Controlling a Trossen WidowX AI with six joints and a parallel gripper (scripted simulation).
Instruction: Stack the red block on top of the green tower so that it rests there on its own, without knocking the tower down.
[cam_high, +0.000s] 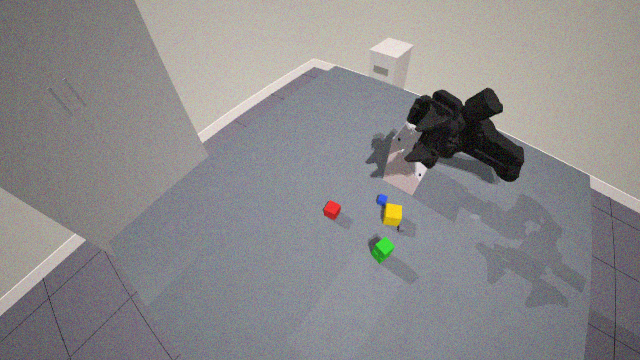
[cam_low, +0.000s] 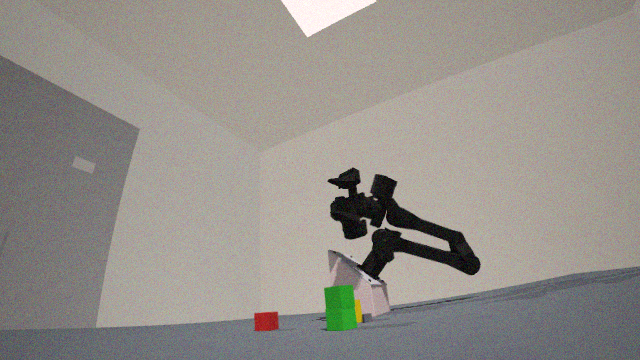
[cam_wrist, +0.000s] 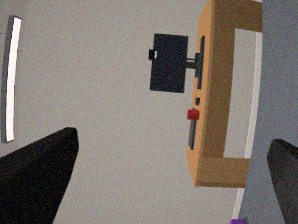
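My gripper tip is 27 cm above the red block, 14 cm to the left of it and 8 cm short of it. Also, from my gripper tip: small blue block (28 cm below, 4 cm to the right, 4 cm behind); then yellow block (27 cm below, 1 cm to the left); then purple block (58 cm ahead, 37 cm to the left, 27 cm below).
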